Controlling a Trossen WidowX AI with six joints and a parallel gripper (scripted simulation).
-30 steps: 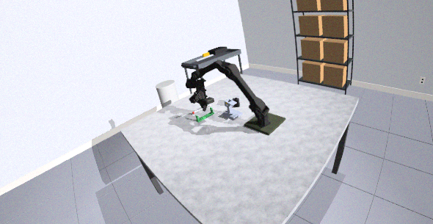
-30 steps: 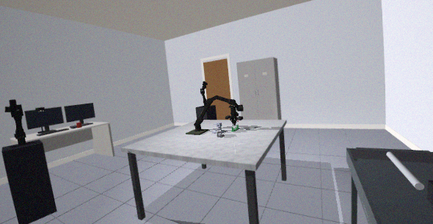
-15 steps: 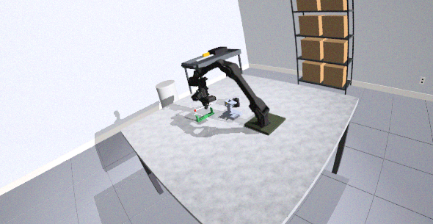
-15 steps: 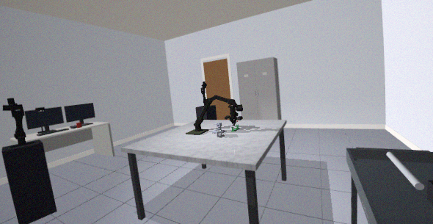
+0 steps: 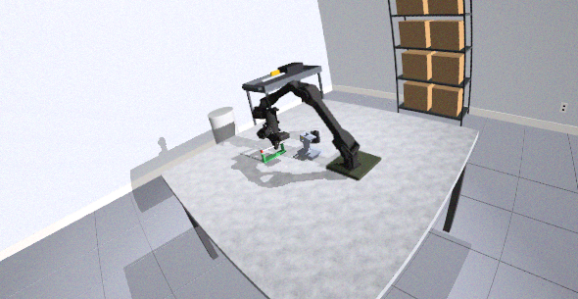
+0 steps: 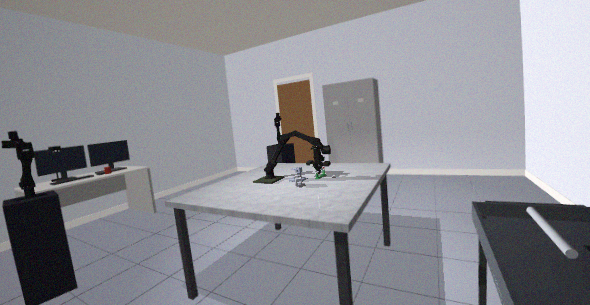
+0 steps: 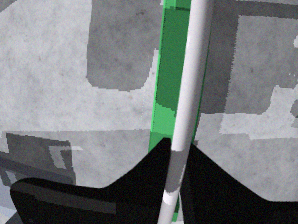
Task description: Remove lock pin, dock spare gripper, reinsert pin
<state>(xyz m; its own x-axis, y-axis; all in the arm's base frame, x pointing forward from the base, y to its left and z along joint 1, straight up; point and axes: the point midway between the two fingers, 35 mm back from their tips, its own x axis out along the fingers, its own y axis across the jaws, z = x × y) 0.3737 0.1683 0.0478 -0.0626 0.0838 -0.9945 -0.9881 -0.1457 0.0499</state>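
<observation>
Right now my gripper tip is 20 mm to the right of the green holder and 10 mm above it. Also, from my gripper tip: mount 120 mm to the right, 120 mm behind, 20 mm above; spare gripper 240 mm to the right, 20 mm behind.
</observation>
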